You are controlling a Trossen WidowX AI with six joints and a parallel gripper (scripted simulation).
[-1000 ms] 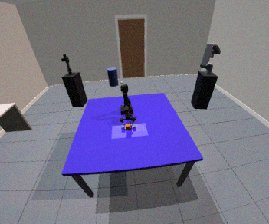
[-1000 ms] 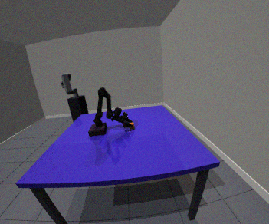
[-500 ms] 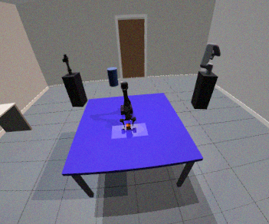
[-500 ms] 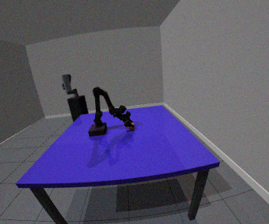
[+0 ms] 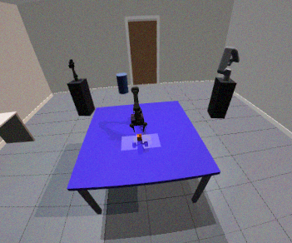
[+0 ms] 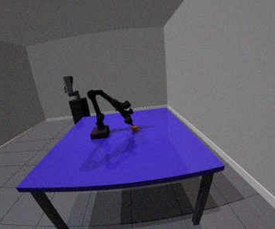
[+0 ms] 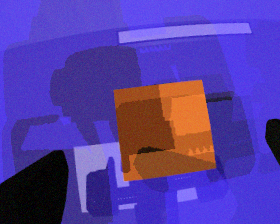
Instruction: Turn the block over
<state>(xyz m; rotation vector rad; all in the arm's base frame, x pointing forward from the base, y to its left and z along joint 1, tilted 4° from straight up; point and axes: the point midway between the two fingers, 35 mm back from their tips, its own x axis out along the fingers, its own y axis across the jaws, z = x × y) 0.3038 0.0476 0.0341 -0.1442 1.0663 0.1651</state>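
My gripper tip is now 50 mm above the orange block.
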